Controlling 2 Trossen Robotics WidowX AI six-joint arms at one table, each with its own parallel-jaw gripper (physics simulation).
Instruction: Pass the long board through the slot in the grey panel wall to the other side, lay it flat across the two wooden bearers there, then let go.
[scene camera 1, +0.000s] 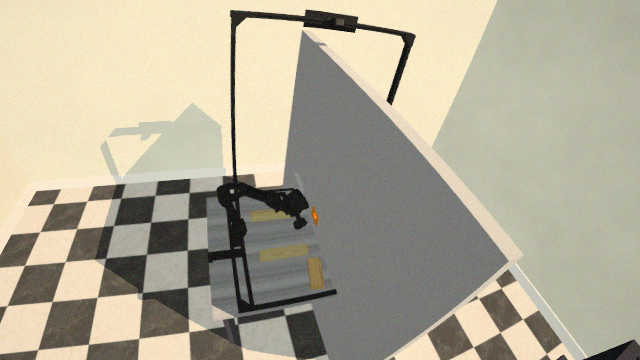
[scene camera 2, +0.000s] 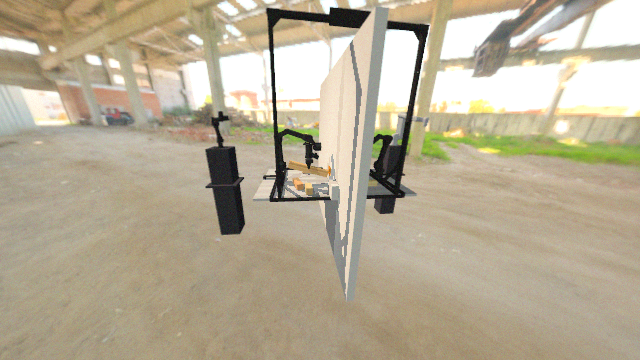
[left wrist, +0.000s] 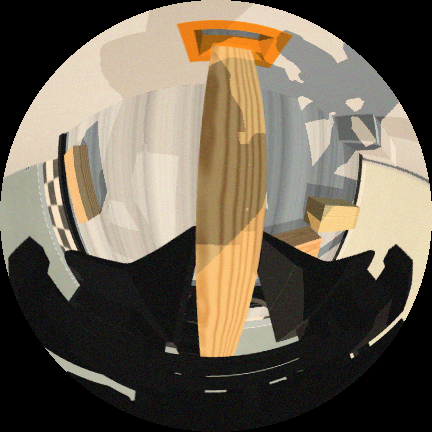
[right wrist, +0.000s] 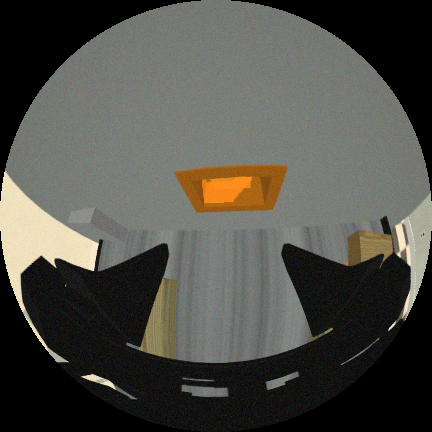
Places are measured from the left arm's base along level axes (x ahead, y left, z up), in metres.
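Pixels of known places: left gripper, between the fingertips: (scene camera 2: 308, 168) (left wrist: 224, 232); right gripper, between the fingertips: (scene camera 1: 304, 215) (right wrist: 227, 250); right arm's base, origin of its link: (scene camera 1: 236, 241) (scene camera 2: 378, 177).
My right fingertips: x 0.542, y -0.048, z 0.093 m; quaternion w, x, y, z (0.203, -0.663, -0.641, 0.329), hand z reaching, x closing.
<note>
For each thing: its middle in the pictures, then the offset to it from my right fingertips. "spot": a spot on its surface instead.
- long board, middle of its body: (left wrist: 223, 233) (scene camera 2: 308, 168) 0.293 m back, 0.009 m left, 0.006 m up
- orange slot frame, middle of its body: (right wrist: 231, 173) (left wrist: 232, 32) (scene camera 1: 319, 215) 0.084 m back, 0.004 m left, 0.010 m down
- orange-brown block, middle of its body: (left wrist: 274, 253) (scene camera 2: 297, 183) 0.387 m back, 0.092 m right, 0.089 m down
- pale block, middle of its body: (left wrist: 334, 213) (scene camera 2: 308, 188) 0.306 m back, 0.210 m right, 0.087 m down
- grey block, a spot on its surface: (left wrist: 356, 131) spot: 0.143 m back, 0.222 m right, 0.059 m down
The long board (scene camera 2: 320, 171) (left wrist: 230, 150) is held above the table, sloping down toward the grey panel wall (scene camera 1: 375, 200) (scene camera 2: 367, 125) (right wrist: 215, 100). My left gripper (scene camera 2: 309, 166) (left wrist: 224, 232) is shut on it. The board's far end overlaps the lower rim of the orange slot frame (scene camera 1: 314, 216) (scene camera 2: 329, 171) (left wrist: 189, 42) (right wrist: 189, 185) in the left wrist view; contact is unclear. No board shows in the slot in the right wrist view. My right gripper (scene camera 1: 300, 222) (right wrist: 227, 250) is open and empty on the other side, near one bearer (scene camera 1: 265, 216) and apart from the other bearer (scene camera 1: 283, 252).
On the board's side stand an orange-brown block (scene camera 2: 298, 184) and a pale block (scene camera 2: 309, 189) (left wrist: 340, 216); another wooden block (left wrist: 85, 185) is at the left wrist view's left. A wooden block (scene camera 1: 315, 273) (right wrist: 375, 245) stands beyond the bearers. A grey block (left wrist: 356, 131) adjoins the wall.
</note>
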